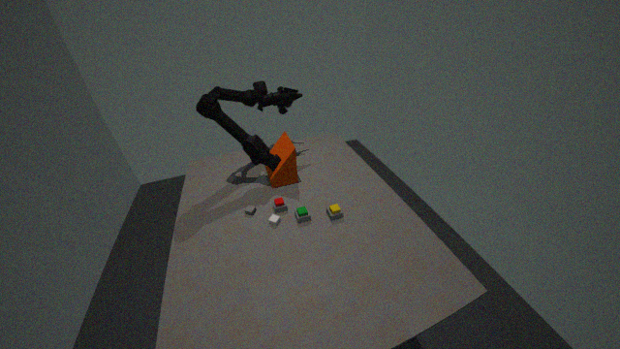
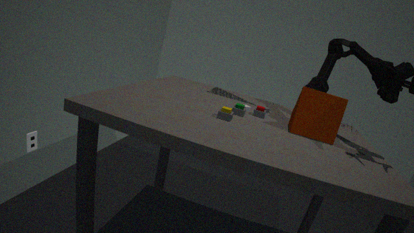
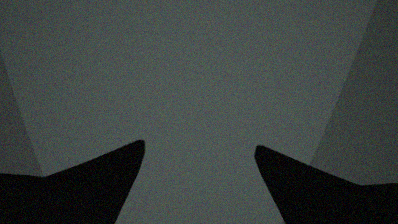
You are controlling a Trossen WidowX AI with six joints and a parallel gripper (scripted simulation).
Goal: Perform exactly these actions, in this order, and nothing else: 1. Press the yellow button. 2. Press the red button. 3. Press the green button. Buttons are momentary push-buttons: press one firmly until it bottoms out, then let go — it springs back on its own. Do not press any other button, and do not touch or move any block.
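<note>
Now: gripper tip 540 mm short of the yellow button, 270 mm above it and 120 mm to the left of it. From my gripper tip the other things lie so: green button: 500 mm ahead, 270 mm below, 230 mm to the right; then red button: 410 mm ahead, 290 mm to the right, 270 mm below; then small white block: 470 mm ahead, 330 mm to the right, 300 mm below.
</note>
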